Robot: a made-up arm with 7 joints.
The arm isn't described. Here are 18 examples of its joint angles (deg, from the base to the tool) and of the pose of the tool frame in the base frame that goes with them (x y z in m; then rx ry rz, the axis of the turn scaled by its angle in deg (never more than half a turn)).
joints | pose
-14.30 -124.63 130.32 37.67 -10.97 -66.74 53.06 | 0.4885 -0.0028 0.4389 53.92 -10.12 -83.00
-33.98 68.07 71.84 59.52 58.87 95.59 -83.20 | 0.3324 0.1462 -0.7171 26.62 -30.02 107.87
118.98 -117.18 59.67 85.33 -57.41 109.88 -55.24 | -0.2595 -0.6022 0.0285 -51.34 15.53 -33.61
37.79 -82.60 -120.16 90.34 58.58 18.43 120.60 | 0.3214 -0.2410 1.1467 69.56 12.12 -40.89
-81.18 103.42 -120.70 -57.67 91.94 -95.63 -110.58 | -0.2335 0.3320 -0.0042 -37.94 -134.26 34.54
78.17 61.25 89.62 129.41 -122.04 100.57 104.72 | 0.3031 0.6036 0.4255 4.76 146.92 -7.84
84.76 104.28 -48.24 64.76 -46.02 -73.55 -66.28 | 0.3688 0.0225 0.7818 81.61 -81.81 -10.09
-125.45 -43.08 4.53 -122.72 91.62 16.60 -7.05 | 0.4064 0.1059 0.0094 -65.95 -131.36 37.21
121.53 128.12 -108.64 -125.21 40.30 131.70 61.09 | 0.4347 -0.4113 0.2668 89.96 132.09 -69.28
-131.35 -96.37 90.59 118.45 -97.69 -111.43 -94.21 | -0.2419 -0.1520 -0.2921 100.24 -121.05 46.69
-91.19 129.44 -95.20 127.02 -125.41 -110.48 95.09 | 0.1077 0.2632 -0.2111 -45.98 -136.17 3.60
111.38 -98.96 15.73 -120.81 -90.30 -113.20 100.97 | -0.1188 -0.5682 0.6561 48.36 -90.20 -45.81
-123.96 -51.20 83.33 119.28 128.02 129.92 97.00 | -0.5436 -0.0577 -0.5378 102.54 -39.93 36.27
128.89 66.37 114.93 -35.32 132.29 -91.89 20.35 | 0.6057 -0.0859 0.7233 91.37 -22.74 1.14
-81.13 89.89 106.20 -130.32 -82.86 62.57 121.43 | 0.0994 -0.5015 -0.4303 -36.26 -52.60 148.82
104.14 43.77 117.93 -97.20 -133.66 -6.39 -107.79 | -0.1417 0.1667 0.7120 -42.56 29.92 -141.05
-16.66 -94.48 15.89 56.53 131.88 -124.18 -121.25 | 0.2172 0.8922 0.4196 4.85 -47.56 18.51
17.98 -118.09 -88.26 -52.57 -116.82 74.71 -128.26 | -0.0381 0.1223 0.4678 112.65 100.61 -81.50
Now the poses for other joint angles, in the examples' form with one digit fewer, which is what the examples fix.
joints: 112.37 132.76 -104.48 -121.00 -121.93 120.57 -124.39
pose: 0.301 -0.017 0.305 -62.3 142.9 -72.8
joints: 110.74 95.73 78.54 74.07 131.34 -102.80 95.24
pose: 0.044 0.259 0.810 24.2 -65.7 68.0
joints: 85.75 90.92 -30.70 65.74 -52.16 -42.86 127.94
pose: 0.474 -0.202 0.496 -90.2 25.6 -92.4
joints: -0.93 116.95 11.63 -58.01 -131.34 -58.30 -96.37
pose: 0.068 0.351 -0.296 77.8 -78.8 -119.8
